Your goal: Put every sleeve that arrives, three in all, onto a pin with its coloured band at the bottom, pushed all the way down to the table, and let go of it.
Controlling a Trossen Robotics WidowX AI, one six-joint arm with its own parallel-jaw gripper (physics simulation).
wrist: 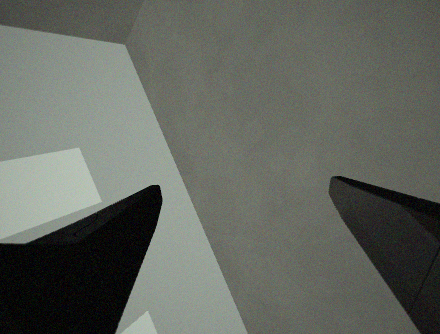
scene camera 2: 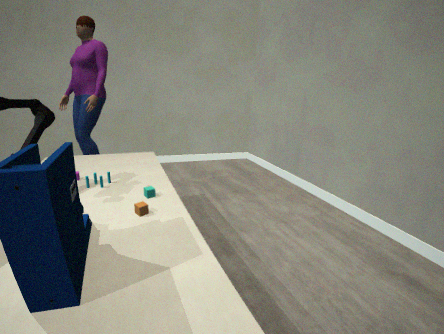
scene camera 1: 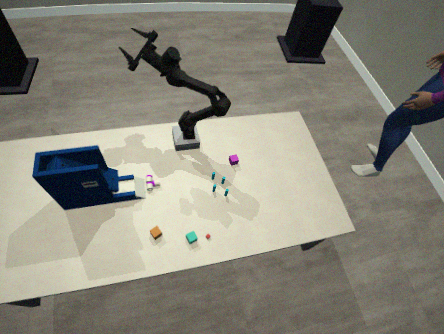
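White sleeves with magenta bands (scene camera 1: 149, 184) lie close together on the table at the blue feeder's chute end, some touching; their exact number and band ends are too small to tell. Several thin teal pins (scene camera 1: 214, 188) (scene camera 2: 101, 181) stand upright in a small group, right of the sleeves in scene camera 1; no sleeve shows on them. My gripper (scene camera 1: 126, 39) (wrist: 244, 188) is open and empty, raised high behind the table's back edge, far from sleeves and pins. Its fingers stand wide apart in the wrist view, with wall and ceiling beyond.
A tall blue feeder (scene camera 1: 82, 187) (scene camera 2: 30, 240) stands on the table (scene camera 1: 300, 200) (scene camera 2: 150, 300). Orange (scene camera 1: 156, 232) (scene camera 2: 141, 209), teal (scene camera 1: 192, 237) (scene camera 2: 149, 192) and magenta (scene camera 1: 233, 160) (scene camera 2: 77, 176) cubes and a small red piece (scene camera 1: 208, 236) lie around. A person (scene camera 1: 395, 135) (scene camera 2: 89, 70) stands beyond the table.
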